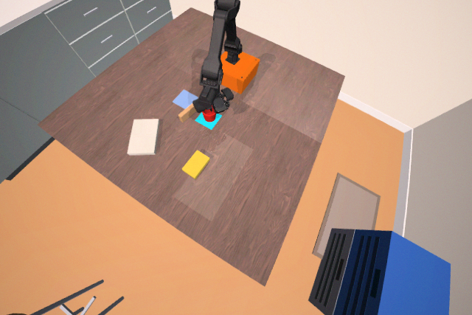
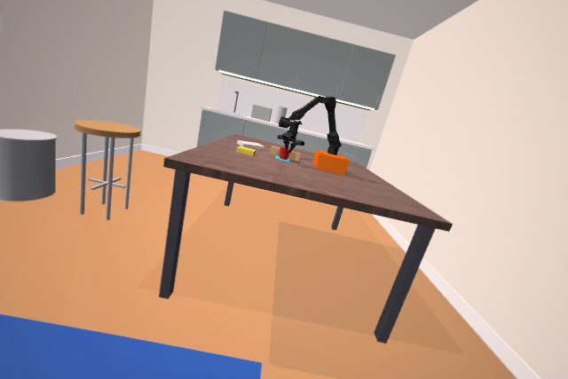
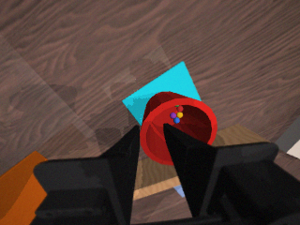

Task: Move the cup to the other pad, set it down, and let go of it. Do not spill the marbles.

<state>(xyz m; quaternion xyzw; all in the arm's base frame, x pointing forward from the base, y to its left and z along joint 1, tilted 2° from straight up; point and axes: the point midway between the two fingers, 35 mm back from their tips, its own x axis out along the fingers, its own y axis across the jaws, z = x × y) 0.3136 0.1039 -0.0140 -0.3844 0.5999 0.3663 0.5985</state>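
My gripper tip is 2 cm short of the red cup, 1 cm to the left of it and 2 cm above it. Round my gripper tip: cyan pad: 3 cm ahead, 2 cm to the right, 6 cm below; then wooden bar: 2 cm ahead, 10 cm to the right, 4 cm below; then lavender pad: 1 cm ahead, 19 cm to the right, 6 cm below.
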